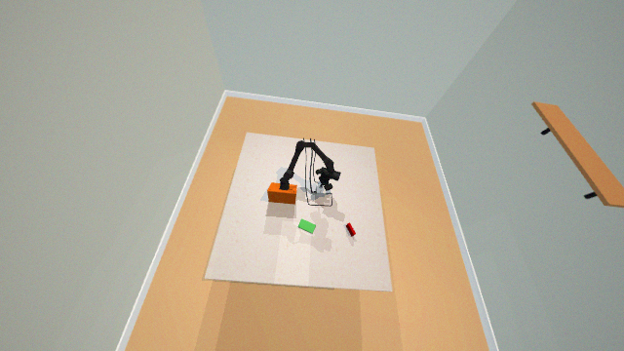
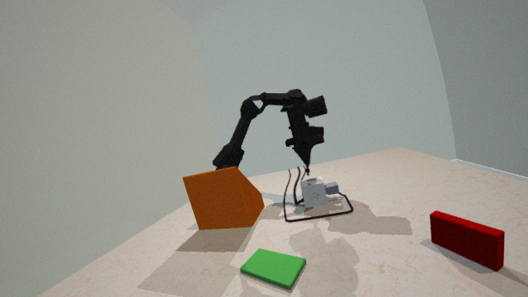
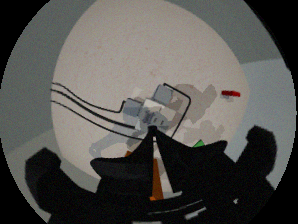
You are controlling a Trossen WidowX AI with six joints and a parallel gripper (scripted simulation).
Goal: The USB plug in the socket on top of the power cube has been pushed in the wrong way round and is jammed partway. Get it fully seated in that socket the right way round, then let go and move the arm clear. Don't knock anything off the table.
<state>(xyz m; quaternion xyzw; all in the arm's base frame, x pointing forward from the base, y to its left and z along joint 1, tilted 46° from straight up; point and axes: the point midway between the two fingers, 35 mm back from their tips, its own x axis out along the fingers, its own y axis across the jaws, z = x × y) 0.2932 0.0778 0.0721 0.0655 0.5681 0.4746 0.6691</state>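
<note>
The black USB plug lies 2 cm below my gripper tip. Round my gripper tip: green flat tile 6 cm behind, 32 cm to the right, 13 cm below; then red block 28 cm ahead, 30 cm to the right, 10 cm below.
</note>
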